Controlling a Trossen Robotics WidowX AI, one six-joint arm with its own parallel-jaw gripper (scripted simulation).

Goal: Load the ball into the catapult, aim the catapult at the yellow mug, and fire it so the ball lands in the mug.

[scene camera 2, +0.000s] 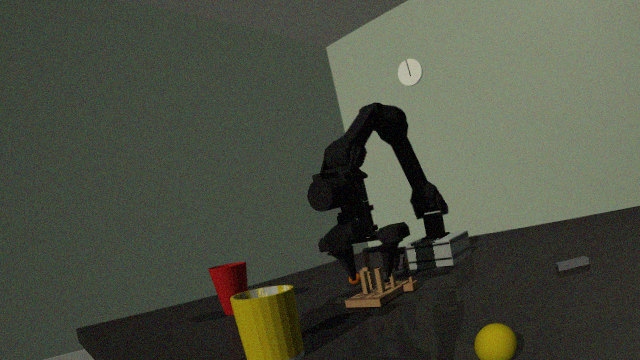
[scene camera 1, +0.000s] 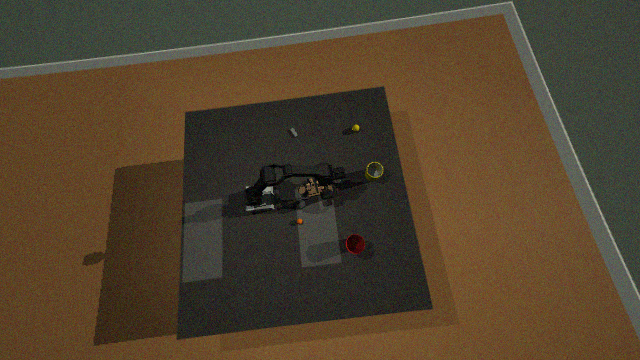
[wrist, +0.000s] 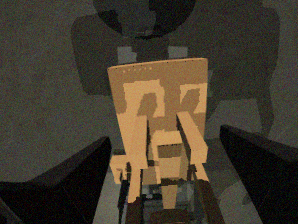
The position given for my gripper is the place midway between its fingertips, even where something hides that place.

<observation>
My gripper (scene camera 2: 371, 279) is open, holding nothing. Also in view: a wooden catapult (scene camera 2: 375, 296) and a red mug (scene camera 2: 229, 279).
The wooden catapult shows as well in the wrist view (wrist: 161, 105). My gripper is seen too in the wrist view (wrist: 165, 137). The wrist view misses the red mug: it is out of frame.
</observation>
